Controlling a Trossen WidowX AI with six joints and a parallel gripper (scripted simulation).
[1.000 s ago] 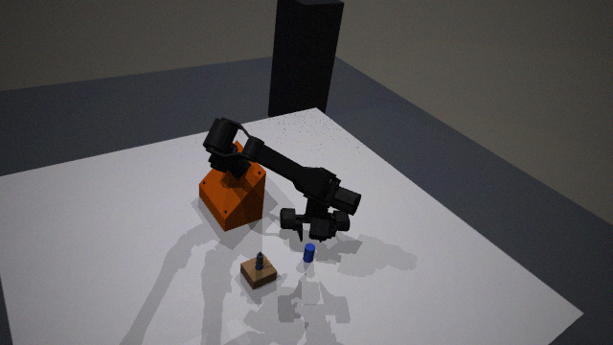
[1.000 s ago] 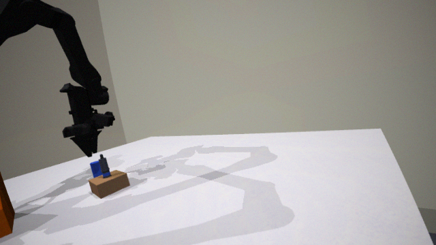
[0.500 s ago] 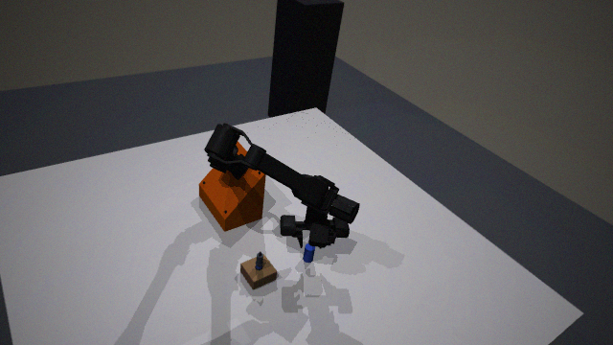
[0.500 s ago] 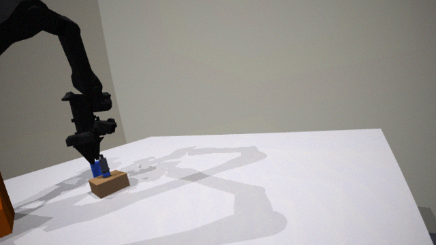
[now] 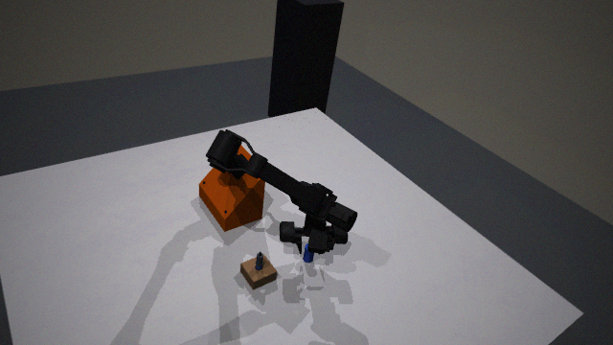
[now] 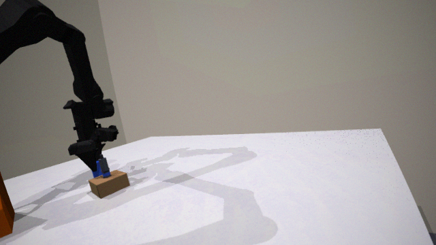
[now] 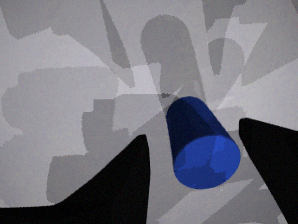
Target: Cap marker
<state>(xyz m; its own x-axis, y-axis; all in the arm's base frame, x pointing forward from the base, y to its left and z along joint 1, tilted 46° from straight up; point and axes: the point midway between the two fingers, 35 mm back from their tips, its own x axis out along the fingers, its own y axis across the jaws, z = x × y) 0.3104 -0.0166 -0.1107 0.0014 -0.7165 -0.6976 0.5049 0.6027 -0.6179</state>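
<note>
Right now my gripper tip is right at the blue cap. From my gripper tip the other things lie so: holder block 16 cm to the right, 2 cm behind, 1 cm below.
</note>
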